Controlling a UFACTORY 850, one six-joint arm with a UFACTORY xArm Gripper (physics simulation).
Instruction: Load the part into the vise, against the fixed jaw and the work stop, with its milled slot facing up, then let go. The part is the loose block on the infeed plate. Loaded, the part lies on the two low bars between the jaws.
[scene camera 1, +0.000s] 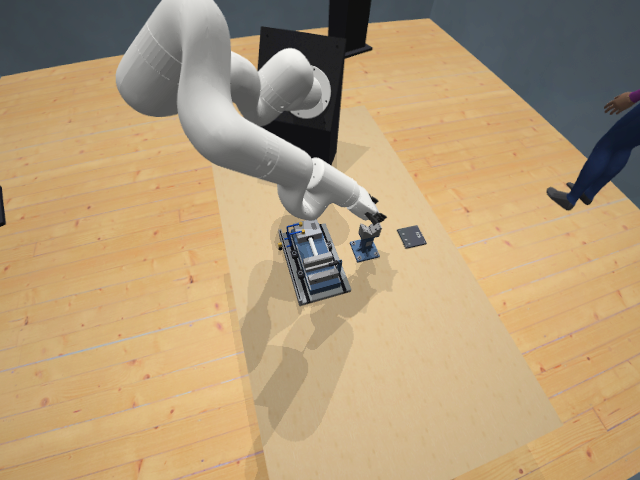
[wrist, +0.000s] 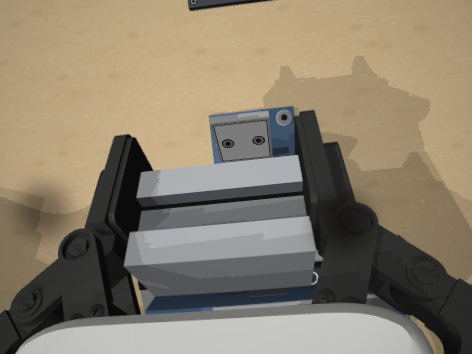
Labels:
my gripper: scene camera 1; wrist
same spot on my gripper: (wrist: 358, 254) = (scene camera 1: 377, 212)

